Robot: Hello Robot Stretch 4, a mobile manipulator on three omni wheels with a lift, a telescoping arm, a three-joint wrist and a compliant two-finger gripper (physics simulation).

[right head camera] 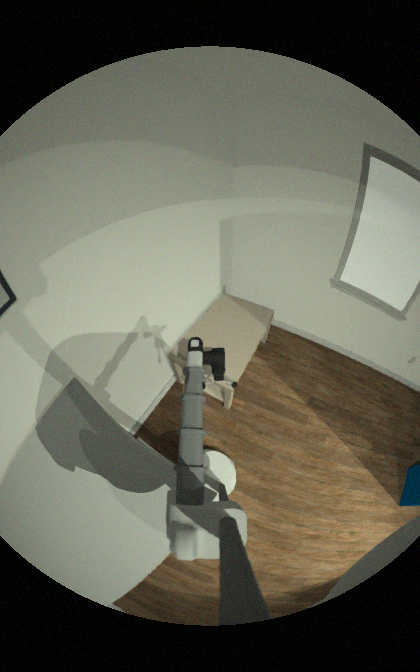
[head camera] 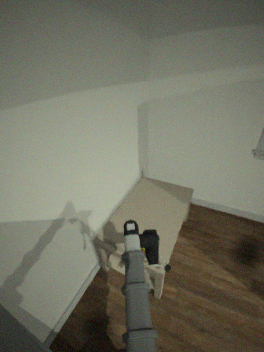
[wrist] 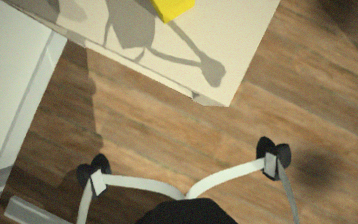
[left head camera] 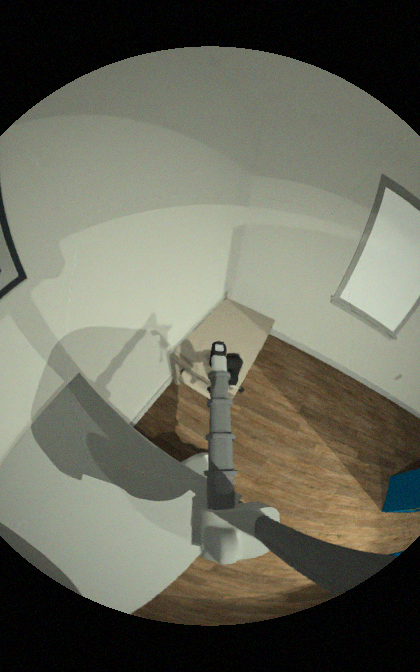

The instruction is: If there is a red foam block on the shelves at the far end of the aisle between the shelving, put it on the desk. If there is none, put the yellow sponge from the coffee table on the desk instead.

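Places are measured from the robot's base along level axes (x ahead, y left, z up), in millimetres.
Where they show: gripper, fingertip midpoint: (head camera: pixel 151 271) (wrist: pixel 183 159).
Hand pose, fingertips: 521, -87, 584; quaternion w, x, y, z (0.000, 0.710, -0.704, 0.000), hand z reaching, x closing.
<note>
After its pixels a point has its place, as x, y, z.
The yellow sponge (wrist: pixel 174 7) @(734, -95, 465) (head camera: pixel 143 249) @(733, -71, 452) lies on the pale coffee table (wrist: pixel 245 30) @(699, -218, 422) (head camera: pixel 160 205) @(1155, -276, 422) (left head camera: pixel 240 325) (right head camera: pixel 242 325). In the wrist view it is cut off by the top edge; in the head view a sliver shows beside the arm. My gripper (wrist: pixel 183 159) @(521, -87, 584) (right head camera: pixel 219 384) is open and empty, its fingers wide apart. In the wrist view both fingertips appear over the wooden floor, past the table's near end, with the sponge beyond them. The gripper's shadow falls on the table top beside the sponge. No red foam block, shelving or desk can be made out.
The table stands in the corner against the left wall (head camera: pixel 75 150) @(970, 272, 1111) and the far wall (head camera: pixel 205 145) @(1575, -804, 765). A window (left head camera: pixel 385 260) (right head camera: pixel 385 235) is on the right wall. A blue object (left head camera: pixel 404 492) (right head camera: pixel 411 487) stands on the floor at the right edge.
</note>
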